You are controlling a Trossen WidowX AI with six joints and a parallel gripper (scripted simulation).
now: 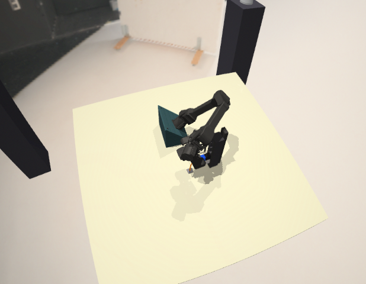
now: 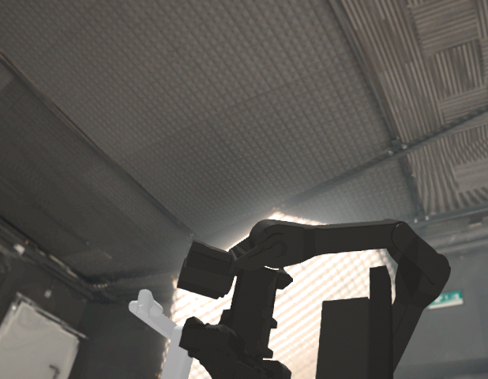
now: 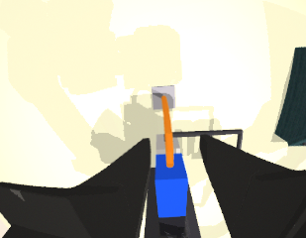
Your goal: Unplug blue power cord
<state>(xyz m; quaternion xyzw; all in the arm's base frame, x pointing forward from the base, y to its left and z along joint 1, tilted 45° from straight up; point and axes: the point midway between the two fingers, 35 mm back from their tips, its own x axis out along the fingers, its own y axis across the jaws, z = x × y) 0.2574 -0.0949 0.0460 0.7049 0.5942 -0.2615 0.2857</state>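
Now: gripper tip 70 mm to the right of the blue plug and 10 mm above it.
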